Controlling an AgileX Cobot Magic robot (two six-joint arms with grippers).
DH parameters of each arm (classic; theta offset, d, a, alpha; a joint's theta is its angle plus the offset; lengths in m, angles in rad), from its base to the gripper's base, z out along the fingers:
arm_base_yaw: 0 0.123 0 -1.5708
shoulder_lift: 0.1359 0 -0.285 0
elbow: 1.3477 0 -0.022 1.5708
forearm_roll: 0 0.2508 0 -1.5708
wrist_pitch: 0 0 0.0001 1.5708
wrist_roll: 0 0.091 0 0
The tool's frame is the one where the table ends.
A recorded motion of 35 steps. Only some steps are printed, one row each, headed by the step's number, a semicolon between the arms.
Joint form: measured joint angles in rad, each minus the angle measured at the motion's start. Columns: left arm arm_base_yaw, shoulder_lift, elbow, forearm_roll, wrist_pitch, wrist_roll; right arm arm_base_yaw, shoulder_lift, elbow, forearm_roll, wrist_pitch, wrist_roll.
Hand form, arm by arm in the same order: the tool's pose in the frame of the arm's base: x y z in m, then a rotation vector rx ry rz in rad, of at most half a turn. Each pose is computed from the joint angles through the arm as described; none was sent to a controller.
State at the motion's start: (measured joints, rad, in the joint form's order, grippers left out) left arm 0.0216 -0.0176 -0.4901 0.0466 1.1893 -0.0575; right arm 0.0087 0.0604 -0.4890 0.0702 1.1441 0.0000
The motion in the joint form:
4: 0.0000 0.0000 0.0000 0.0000 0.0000 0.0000; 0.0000 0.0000 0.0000 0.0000 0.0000 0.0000
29: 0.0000 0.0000 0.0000 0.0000 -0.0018 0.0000; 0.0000 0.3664 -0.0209 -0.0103 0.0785 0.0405
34: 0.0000 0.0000 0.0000 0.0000 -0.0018 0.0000; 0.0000 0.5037 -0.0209 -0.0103 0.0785 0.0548
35: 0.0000 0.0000 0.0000 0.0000 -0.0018 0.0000; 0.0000 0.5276 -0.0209 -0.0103 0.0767 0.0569
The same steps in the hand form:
4: -0.0124 0.0037 0.2644 -0.0917 2.1625 0.0361; 0.0012 0.0058 0.2680 -0.0134 2.1981 0.0914
29: -0.0123 0.0037 0.2646 -0.0915 2.1607 0.0361; 0.0473 0.0055 0.2603 0.0489 2.6227 0.0981
34: -0.0123 0.0037 0.2646 -0.0915 2.1607 0.0361; 0.0657 0.0057 0.2525 0.0768 2.7598 0.1001
35: -0.0123 0.0037 0.2646 -0.0915 2.1607 0.0361; 0.0689 0.0057 0.2510 0.0814 2.7818 0.1000

